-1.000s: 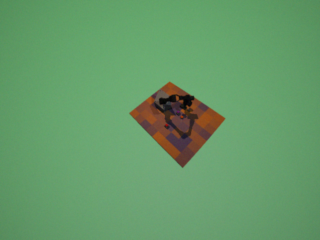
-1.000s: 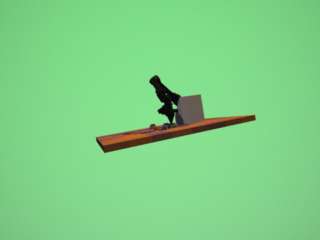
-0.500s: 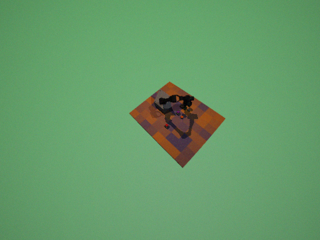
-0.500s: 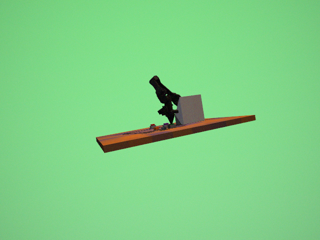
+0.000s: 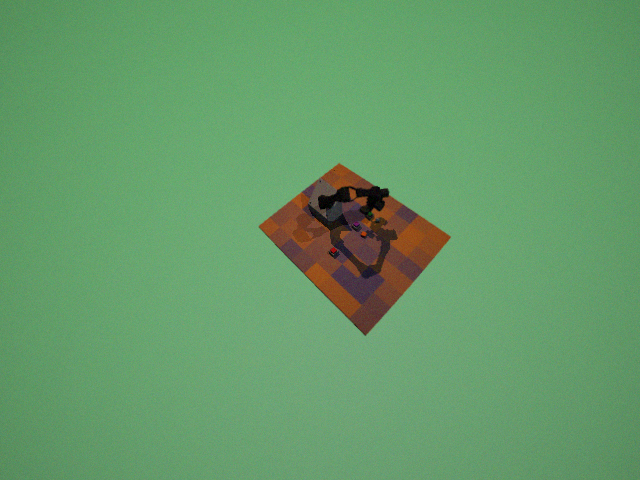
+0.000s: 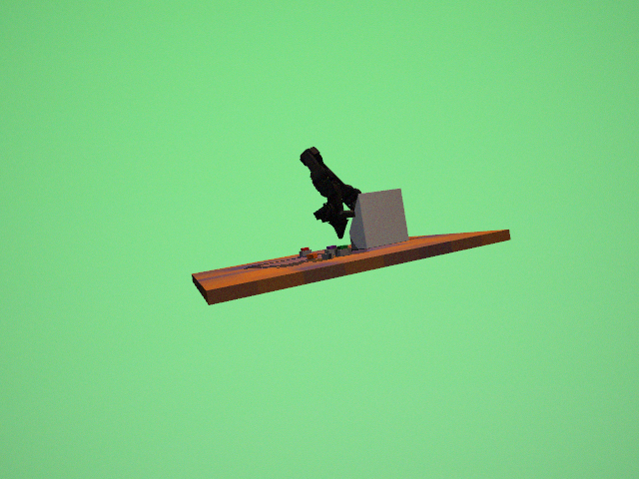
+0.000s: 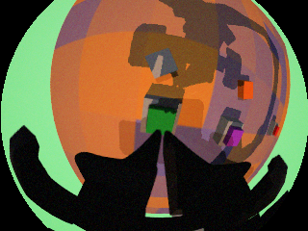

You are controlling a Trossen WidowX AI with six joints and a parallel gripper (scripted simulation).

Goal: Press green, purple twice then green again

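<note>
Right now the green button is 30 mm below my gripper tip. From my gripper tip the other things lie so: purple button: 130 mm to the right, 30 mm below; orange block: 80 mm ahead, 140 mm to the right, 50 mm below; small grey block: 70 mm ahead, 10 mm to the left, 50 mm below.
</note>
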